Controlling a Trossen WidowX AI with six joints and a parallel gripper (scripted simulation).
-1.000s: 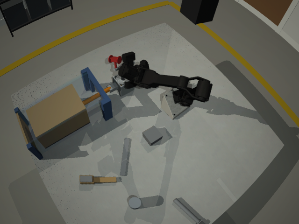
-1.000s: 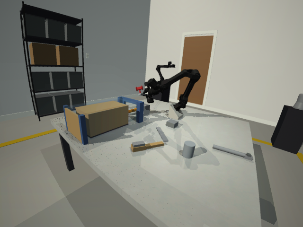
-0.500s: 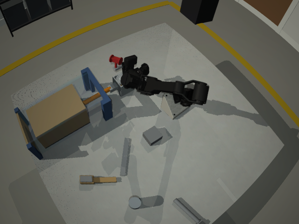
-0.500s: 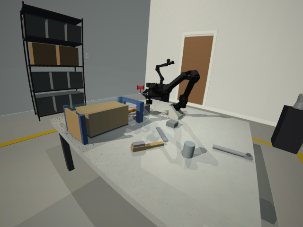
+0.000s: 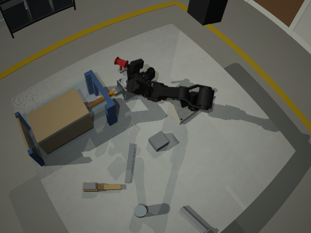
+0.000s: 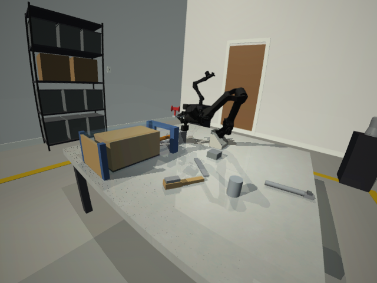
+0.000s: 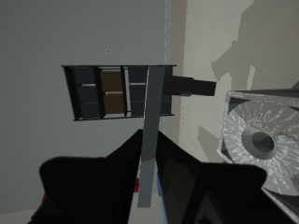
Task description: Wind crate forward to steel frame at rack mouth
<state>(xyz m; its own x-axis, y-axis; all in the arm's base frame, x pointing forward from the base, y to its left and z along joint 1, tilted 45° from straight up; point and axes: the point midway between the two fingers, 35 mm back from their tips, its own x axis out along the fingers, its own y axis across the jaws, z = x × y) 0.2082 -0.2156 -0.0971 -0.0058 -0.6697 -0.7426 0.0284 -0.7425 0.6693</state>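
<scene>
The red knob is 5 cm above my gripper tip, 4 cm ahead of it and 2 cm to the left of it. Round my gripper tip: grey winch: 16 cm below, 1 cm to the left, 1 cm behind; then blue frame: 16 cm ahead, 8 cm below, 3 cm to the left; then winch handle: 1 cm to the left, 1 cm ahead, 1 cm above.
</scene>
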